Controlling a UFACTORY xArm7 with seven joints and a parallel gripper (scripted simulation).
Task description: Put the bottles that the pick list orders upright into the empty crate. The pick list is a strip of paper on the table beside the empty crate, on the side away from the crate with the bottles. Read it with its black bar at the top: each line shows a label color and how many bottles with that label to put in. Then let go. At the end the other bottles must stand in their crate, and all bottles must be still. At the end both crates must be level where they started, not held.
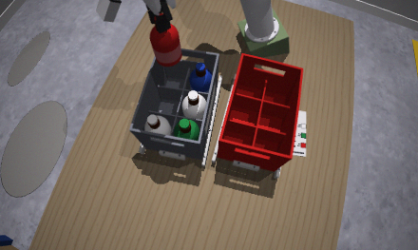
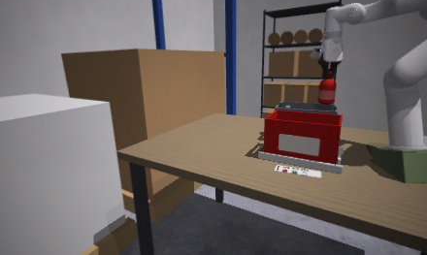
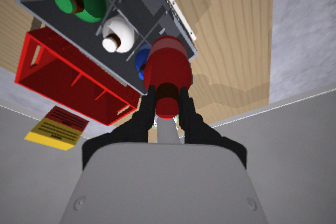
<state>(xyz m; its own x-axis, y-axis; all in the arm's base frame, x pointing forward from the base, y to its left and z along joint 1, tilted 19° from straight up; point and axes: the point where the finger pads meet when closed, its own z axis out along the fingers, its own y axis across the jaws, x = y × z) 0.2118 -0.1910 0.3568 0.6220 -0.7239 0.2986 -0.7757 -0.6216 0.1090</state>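
My gripper is now 7 cm above the red-label bottle. Round my hand: green bottle: 18 cm ahead, 6 cm to the left, 25 cm below; then blue-label bottle: 1 cm ahead, 9 cm to the left, 25 cm below; then grey crate: 9 cm ahead, 3 cm to the left, 25 cm below.
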